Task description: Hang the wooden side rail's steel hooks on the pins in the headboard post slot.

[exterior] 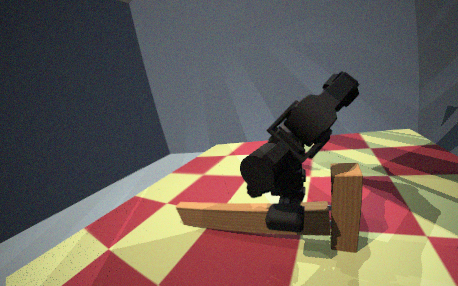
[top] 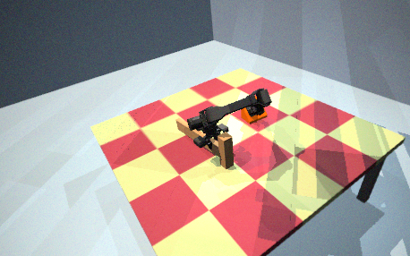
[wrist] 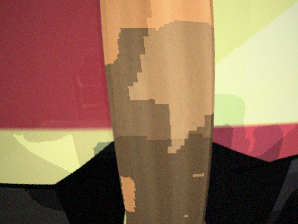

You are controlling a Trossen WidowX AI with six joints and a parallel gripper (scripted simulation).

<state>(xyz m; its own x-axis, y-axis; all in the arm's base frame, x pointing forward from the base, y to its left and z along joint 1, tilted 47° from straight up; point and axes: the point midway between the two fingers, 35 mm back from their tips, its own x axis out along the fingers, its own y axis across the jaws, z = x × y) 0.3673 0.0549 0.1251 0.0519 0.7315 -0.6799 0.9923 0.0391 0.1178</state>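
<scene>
My gripper tip is now 100 mm to the right of the wooden headboard post, 40 mm below it and 10 mm past it.
</scene>
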